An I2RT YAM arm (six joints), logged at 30 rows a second.
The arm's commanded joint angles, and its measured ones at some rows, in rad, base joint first. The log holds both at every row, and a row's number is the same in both.
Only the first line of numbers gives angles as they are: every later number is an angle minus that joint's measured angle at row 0.
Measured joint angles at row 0:
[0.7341 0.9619 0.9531 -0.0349 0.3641 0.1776]
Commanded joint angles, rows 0 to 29:
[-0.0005 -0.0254 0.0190 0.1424 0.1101 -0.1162]
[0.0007 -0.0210 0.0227 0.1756 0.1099 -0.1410]
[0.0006 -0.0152 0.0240 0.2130 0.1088 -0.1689]
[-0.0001 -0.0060 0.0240 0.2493 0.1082 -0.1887]
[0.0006 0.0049 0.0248 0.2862 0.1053 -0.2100]
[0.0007 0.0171 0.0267 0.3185 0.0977 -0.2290]
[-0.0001 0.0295 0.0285 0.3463 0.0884 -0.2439]
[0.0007 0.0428 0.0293 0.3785 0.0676 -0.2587]
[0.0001 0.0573 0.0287 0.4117 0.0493 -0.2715]
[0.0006 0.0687 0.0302 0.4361 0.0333 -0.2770]
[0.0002 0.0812 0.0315 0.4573 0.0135 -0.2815]
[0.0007 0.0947 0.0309 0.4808 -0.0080 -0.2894]
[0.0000 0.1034 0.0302 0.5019 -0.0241 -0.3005]
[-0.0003 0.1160 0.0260 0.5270 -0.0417 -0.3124]
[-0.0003 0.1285 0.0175 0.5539 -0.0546 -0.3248]
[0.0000 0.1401 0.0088 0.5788 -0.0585 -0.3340]
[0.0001 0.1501 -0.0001 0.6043 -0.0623 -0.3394]
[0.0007 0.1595 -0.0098 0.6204 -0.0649 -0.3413]
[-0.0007 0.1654 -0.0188 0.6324 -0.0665 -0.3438]
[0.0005 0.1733 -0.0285 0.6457 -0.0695 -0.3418]
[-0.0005 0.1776 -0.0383 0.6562 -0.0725 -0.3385]
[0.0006 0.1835 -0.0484 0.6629 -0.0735 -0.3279]
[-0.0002 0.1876 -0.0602 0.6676 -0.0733 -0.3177]
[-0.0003 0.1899 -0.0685 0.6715 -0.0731 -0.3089]
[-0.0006 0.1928 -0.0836 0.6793 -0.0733 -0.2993]
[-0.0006 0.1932 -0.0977 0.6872 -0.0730 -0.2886]
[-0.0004 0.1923 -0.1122 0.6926 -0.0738 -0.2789]
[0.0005 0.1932 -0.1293 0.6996 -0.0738 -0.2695]
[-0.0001 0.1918 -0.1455 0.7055 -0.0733 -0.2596]
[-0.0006 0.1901 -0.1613 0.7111 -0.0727 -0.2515]
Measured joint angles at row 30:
[0.0000 0.1888 -0.1282 0.6592 -0.0652 -0.2888]
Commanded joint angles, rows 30 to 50:
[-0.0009 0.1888 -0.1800 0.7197 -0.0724 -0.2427]
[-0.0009 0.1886 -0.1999 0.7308 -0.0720 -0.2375]
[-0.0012 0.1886 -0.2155 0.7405 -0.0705 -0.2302]
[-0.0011 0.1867 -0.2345 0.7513 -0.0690 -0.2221]
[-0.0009 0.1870 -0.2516 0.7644 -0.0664 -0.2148]
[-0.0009 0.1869 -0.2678 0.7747 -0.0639 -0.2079]
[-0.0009 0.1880 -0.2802 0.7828 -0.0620 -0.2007]
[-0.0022 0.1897 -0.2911 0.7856 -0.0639 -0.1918]
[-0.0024 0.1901 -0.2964 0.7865 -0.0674 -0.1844]
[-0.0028 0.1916 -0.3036 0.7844 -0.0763 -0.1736]
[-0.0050 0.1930 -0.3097 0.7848 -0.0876 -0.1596]
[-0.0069 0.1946 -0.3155 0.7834 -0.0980 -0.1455]
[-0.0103 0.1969 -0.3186 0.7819 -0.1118 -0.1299]
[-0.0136 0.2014 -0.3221 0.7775 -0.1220 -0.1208]
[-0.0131 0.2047 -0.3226 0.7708 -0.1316 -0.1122]
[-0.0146 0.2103 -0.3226 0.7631 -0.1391 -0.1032]
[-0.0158 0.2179 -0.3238 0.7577 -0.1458 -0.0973]
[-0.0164 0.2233 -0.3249 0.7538 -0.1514 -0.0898]
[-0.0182 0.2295 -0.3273 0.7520 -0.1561 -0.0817]
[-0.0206 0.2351 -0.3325 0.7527 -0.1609 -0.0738]
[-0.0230 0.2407 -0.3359 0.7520 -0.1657 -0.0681]
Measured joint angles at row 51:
[-0.0160 0.2258 -0.3162 0.7622 -0.1274 -0.1141]
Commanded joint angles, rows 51 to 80:
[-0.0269 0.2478 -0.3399 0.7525 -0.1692 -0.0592]
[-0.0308 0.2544 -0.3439 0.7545 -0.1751 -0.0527]
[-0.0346 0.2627 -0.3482 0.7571 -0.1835 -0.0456]
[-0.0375 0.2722 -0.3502 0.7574 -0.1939 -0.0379]
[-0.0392 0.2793 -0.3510 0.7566 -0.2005 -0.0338]
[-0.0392 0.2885 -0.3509 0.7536 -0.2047 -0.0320]
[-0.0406 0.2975 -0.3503 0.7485 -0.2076 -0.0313]
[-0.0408 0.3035 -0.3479 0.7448 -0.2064 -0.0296]
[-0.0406 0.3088 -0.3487 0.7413 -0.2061 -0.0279]
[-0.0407 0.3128 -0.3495 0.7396 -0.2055 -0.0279]
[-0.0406 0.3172 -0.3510 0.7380 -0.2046 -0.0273]
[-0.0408 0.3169 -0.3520 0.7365 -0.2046 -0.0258]
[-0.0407 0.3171 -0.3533 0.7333 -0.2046 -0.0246]
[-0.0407 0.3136 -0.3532 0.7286 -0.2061 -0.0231]
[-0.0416 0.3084 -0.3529 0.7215 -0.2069 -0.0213]
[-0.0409 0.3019 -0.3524 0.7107 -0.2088 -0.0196]
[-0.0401 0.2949 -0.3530 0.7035 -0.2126 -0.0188]
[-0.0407 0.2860 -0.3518 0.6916 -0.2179 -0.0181]
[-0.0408 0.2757 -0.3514 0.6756 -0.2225 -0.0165]
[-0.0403 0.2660 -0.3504 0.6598 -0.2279 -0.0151]
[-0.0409 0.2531 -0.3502 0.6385 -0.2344 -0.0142]
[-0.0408 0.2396 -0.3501 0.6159 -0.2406 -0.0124]
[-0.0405 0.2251 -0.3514 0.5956 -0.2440 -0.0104]
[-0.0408 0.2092 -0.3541 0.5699 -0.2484 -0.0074]
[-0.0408 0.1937 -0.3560 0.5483 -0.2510 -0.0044]
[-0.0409 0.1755 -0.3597 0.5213 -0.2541 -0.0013]
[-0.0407 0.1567 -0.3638 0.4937 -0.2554 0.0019]
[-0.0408 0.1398 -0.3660 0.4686 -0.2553 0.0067]
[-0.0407 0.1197 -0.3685 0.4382 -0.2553 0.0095]
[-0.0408 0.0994 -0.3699 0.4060 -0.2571 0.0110]
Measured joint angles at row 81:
[-0.0392 0.1446 -0.3532 0.5169 -0.2418 -0.0008]
